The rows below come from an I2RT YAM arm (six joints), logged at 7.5 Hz.
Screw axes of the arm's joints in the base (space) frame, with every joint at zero. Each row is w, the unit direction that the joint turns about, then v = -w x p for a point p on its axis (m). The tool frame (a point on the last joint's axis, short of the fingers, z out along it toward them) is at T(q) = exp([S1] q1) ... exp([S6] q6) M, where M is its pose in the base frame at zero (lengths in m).
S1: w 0 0 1 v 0.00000 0.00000 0.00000
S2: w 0 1 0 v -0.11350 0.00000 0.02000
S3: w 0 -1 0 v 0.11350 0.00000 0.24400
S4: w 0 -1 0 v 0.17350 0.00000 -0.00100
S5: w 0 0 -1 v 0.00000 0.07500 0.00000
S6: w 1 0 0 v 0.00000 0.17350 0.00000
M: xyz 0.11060 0.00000 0.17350 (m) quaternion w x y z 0.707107 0 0.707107 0
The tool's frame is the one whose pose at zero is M.
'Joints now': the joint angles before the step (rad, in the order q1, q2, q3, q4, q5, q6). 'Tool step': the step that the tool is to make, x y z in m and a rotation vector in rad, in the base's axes. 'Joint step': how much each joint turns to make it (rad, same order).
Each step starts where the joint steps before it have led.
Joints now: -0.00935 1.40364 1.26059 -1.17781 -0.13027 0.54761
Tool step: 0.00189 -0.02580 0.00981 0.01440 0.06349 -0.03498
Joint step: -0.10374 0.04577 0.08430 -0.11214 -0.02479 -0.06561
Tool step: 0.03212 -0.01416 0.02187 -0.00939 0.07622 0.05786
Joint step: -0.03511 0.17855 0.26589 -0.17624 0.00686 -0.09575
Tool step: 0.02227 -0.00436 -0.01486 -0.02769 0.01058 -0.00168
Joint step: 0.00000 0.07931 0.02820 0.04463 0.02899 -0.00077
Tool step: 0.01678 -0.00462 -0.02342 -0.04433 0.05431 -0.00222
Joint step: -0.00077 0.07630 -0.00153 0.03053 0.05187 -0.00153
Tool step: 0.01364 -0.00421 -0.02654 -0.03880 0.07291 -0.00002
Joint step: -0.00113 0.07936 -0.00495 0.01793 0.04922 -0.00113
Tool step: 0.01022 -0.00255 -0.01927 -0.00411 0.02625 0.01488
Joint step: -0.00192 0.05418 -0.00493 0.03355 0.00877 -0.01642
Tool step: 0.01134 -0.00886 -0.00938 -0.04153 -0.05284 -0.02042
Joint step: -0.01601 0.02670 0.00000 0.08545 0.03243 0.00536
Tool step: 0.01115 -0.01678 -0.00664 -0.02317 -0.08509 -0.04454
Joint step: -0.03777 0.02021 0.00001 0.10794 0.00725 0.00648
